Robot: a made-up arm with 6 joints.
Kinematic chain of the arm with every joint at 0, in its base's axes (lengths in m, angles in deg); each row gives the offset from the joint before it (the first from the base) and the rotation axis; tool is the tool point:
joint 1: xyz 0 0 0.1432 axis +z
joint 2: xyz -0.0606 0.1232 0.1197 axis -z
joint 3: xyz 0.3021 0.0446 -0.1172 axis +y
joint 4: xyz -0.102 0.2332 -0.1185 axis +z
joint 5: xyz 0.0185 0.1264 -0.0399 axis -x
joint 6: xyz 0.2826 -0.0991 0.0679 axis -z
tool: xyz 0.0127 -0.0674 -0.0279
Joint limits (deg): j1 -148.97..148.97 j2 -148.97..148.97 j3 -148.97..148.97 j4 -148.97..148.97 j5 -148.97..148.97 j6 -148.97..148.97
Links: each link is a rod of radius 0.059 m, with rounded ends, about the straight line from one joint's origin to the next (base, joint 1, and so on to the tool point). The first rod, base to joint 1, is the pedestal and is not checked.
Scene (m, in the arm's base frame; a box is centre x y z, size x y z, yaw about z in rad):
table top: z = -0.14
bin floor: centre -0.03 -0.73 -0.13 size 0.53 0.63 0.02 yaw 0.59
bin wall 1: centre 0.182 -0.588 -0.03 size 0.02 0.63 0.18 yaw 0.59
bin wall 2: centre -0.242 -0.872 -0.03 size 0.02 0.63 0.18 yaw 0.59
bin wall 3: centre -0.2 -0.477 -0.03 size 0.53 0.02 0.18 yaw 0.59
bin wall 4: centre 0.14 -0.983 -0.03 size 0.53 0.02 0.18 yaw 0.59
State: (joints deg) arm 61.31 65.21 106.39 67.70 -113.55 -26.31
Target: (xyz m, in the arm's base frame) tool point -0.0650 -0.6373 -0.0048
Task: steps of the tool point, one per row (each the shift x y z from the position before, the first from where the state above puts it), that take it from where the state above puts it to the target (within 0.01 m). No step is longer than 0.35 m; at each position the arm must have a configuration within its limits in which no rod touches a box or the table.
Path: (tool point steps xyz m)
1: -0.3206 -0.0869 -0.0287
2: -0.2391 -0.2431 -0.0246
3: -0.0844 -0.3337 -0.0189
4: 0.0949 -0.3276 -0.0122
5: 0.2401 -0.2281 -0.0048
6: 0.3060 -0.0722 0.0028
7: 0.0212 -0.0040 -0.0868
8: 0.0000 0.0002 -0.0887
9: -0.0213 0.0038 -0.0851

